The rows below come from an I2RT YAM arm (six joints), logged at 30 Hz.
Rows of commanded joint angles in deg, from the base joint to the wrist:
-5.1 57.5 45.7 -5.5 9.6 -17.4
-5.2 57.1 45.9 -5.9 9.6 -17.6
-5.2 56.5 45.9 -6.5 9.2 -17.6
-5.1 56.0 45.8 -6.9 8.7 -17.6
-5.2 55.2 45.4 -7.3 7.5 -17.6
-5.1 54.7 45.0 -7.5 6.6 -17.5
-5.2 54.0 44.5 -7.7 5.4 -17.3
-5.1 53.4 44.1 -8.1 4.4 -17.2
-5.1 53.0 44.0 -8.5 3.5 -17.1
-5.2 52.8 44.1 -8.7 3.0 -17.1
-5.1 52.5 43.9 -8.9 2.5 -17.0
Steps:
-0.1 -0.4 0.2 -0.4 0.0 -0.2
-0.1 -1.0 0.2 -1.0 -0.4 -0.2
0.0 -1.5 0.1 -1.4 -0.9 -0.2
-0.1 -2.3 -0.3 -1.8 -2.1 -0.2
0.0 -2.8 -0.7 -2.0 -3.0 -0.1
-0.1 -3.5 -1.2 -2.2 -4.2 0.1
0.0 -4.1 -1.6 -2.6 -5.2 0.2
0.0 -4.5 -1.7 -3.0 -6.1 0.3
-0.1 -4.7 -1.6 -3.2 -6.6 0.3
0.0 -5.0 -1.8 -3.4 -7.1 0.4

